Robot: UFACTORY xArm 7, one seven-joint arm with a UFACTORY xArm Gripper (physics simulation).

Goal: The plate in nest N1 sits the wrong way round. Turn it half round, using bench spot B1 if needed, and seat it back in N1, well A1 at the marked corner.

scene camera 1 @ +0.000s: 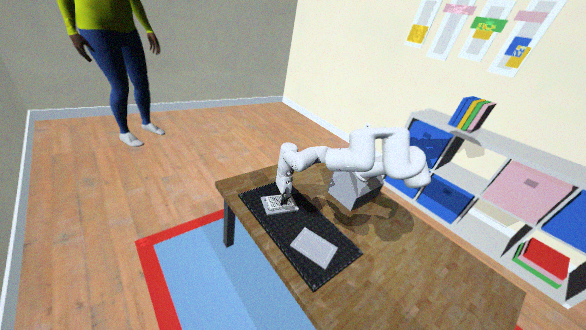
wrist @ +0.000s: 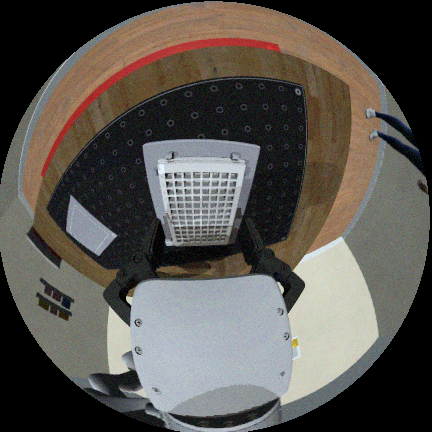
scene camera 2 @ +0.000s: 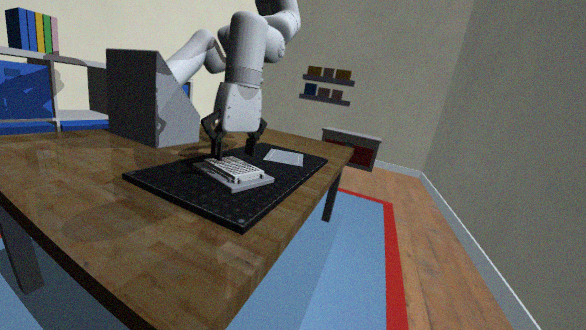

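Note:
A white gridded plate [scene camera 1: 275, 201] [scene camera 2: 239, 169] [wrist: 201, 200] lies over the grey nest N1 [scene camera 1: 281, 211] [scene camera 2: 252, 186] [wrist: 252, 157]; small grey clips stand at its far edge in the wrist view. Whether it is fully seated, and which corner holds well A1, I cannot tell. The pale flat rectangle, bench spot B1 [scene camera 1: 314, 247] [scene camera 2: 284, 157] [wrist: 90, 227], lies on the same black board, apart from the nest. My gripper [scene camera 2: 233, 154] [wrist: 201, 226] is open, low at the plate's arm-side end, with one finger toward each long side. Nothing is gripped.
The black board [scene camera 1: 345, 252] [scene camera 2: 185, 200] [wrist: 280, 115] lies on the wooden table [scene camera 1: 400, 280] [scene camera 2: 125, 210] [wrist: 325, 125]. The grey wedge-shaped arm base [scene camera 1: 350, 192] [scene camera 2: 132, 95] stands behind it. A person [scene camera 1: 117, 65] stands on the floor beyond the table.

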